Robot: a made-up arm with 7 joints.
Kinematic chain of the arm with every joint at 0, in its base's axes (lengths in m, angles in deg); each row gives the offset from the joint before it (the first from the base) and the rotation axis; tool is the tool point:
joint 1: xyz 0 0 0 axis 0 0.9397 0.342
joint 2: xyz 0 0 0 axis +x
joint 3: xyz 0 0 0 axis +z
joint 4: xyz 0.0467 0 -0.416 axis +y
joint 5: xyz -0.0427 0 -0.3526 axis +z
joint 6: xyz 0 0 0 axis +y
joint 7: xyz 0 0 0 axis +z
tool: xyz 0 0 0
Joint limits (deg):
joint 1: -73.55..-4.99
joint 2: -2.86..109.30
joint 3: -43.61..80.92
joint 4: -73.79..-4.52
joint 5: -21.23..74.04
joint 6: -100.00..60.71
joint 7: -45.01..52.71
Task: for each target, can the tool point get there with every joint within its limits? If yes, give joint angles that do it. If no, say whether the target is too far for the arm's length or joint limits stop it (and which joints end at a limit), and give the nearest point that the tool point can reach.
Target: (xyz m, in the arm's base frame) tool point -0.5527 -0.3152 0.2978
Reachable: no: joint limits stop it (at a limit: joint 1, joint 2, joint 4) | nearest point -0.2989 0.4532 0.3914 | short by 0.815 m
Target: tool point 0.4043 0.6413 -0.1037
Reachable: yes | joints -40.14 56.47 56.29 -30.52 -11.44 -34.41 -4.11
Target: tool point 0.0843 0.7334 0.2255
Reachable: yes | joints -26.50 95.50 64.49 -21.28 2.22 -65.91 -30.38
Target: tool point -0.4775 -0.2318 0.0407
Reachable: no: joint limits stop it (at a limit: joint 1, joint 2, joint 3, joint 4) | nearest point -0.3304 0.4718 0.3409 | short by 0.779 m
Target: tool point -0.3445 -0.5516 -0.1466
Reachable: no: joint limits stop it (at a limit: joint 1, joint 2, joint 3, joint 4) | nearest point 0.3051 -0.2935 -0.5183 | short by 0.792 m
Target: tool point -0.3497 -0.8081 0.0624
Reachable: no: too far | nearest point 0.4715 -0.4745 -0.0209 | short by 0.890 m
